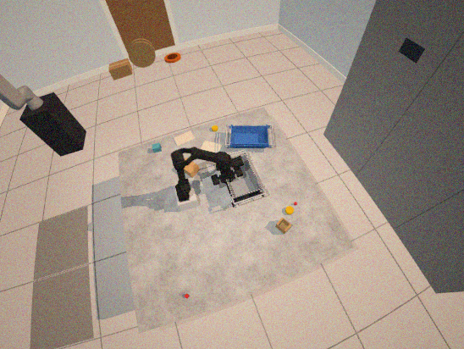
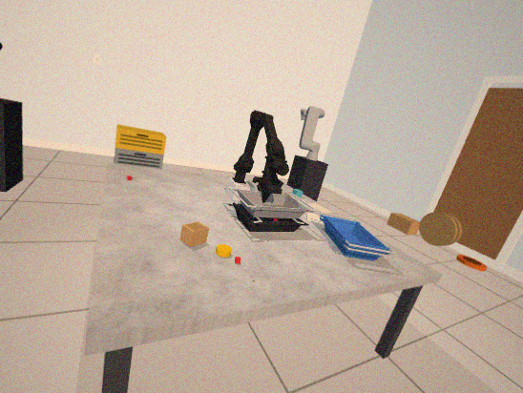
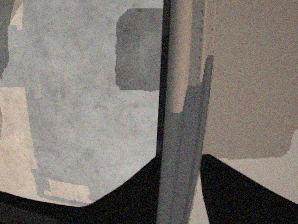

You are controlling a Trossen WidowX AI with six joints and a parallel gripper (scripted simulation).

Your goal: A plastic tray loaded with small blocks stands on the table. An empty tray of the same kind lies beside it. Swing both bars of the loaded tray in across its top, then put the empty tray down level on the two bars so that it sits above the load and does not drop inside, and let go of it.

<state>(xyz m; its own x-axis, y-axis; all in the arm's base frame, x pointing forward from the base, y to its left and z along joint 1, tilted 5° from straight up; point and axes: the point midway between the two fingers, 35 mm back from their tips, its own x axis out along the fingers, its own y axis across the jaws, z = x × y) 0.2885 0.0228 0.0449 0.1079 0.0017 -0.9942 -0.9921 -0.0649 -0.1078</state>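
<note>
Right now my gripper tip is 80 mm short of the grey tray, 30 mm below it and 10 mm to the right of it. Also, from my gripper tip: tan box (350 mm to the right, 240 mm ahead, 70 mm below); then red block (370 mm ahead, 240 mm to the right, 70 mm below); then tan block (230 mm to the left, 230 mm behind, 50 mm below).
</note>
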